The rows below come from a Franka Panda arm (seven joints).
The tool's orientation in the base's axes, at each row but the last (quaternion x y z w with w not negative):
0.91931, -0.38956, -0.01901, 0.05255
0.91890, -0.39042, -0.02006, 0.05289
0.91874, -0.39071, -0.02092, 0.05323
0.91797, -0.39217, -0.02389, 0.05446
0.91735, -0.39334, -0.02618, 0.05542
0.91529, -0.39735, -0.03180, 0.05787
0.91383, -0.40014, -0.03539, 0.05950
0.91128, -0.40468, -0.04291, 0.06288
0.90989, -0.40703, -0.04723, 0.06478
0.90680, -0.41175, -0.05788, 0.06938
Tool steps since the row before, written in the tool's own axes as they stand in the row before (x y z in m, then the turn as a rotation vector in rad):
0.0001, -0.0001, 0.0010, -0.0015, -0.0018, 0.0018
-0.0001, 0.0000, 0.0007, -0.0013, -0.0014, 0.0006
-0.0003, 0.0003, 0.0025, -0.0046, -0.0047, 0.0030
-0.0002, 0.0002, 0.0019, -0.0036, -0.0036, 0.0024
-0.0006, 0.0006, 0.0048, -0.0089, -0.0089, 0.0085
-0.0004, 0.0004, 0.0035, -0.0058, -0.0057, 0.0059
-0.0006, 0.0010, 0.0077, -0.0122, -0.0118, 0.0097
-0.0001, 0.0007, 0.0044, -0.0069, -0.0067, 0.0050
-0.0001, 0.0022, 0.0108, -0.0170, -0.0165, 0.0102
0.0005, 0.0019, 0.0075, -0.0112, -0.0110, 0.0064
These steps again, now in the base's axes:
0.0001, -0.0001, -0.0010, 0.0001, 0.0022, -0.0020
-0.0001, 0.0000, -0.0007, 0.0001, 0.0019, -0.0008
-0.0006, -0.0002, -0.0025, -0.0001, 0.0063, -0.0035
-0.0004, -0.0001, -0.0019, -0.0001, 0.0049, -0.0028
-0.0013, -0.0004, -0.0047, -0.0005, 0.0119, -0.0095
-0.0009, -0.0003, -0.0034, -0.0004, 0.0076, -0.0065
-0.0020, -0.0009, -0.0075, -0.0008, 0.0161, -0.0110
-0.0011, -0.0007, -0.0042, -0.0004, 0.0092, -0.0058
-0.0032, -0.0022, -0.0103, -0.0006, 0.0228, -0.0121
-0.0023, -0.0022, -0.0071, -0.0002, 0.0151, -0.0077

